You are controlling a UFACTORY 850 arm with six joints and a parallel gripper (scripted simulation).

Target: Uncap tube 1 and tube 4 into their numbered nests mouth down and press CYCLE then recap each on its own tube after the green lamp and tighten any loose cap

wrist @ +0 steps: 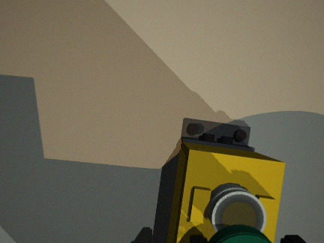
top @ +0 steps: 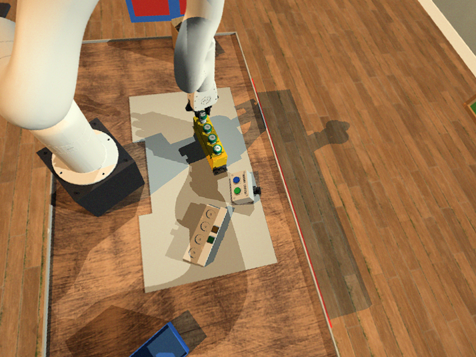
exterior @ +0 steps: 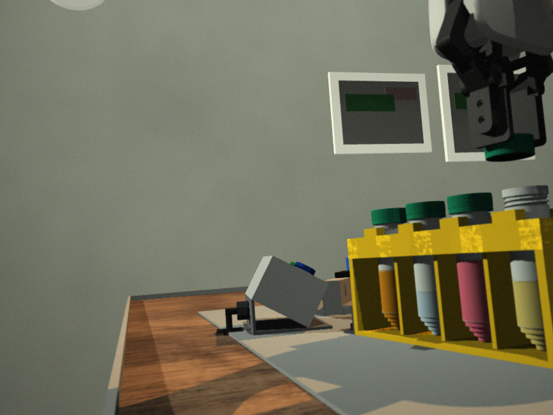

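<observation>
The green cap is 130 mm to the right of my hand, 60 mm below it and 60 mm ahead of it. The rest, counted from my hand: blue cycle key (240 mm to the right, 130 mm ahead, 110 mm below); then grey key housing (260 mm to the right, 150 mm ahead, 120 mm below); then green key (280 mm to the right, 130 mm ahead, 110 mm below).
</observation>
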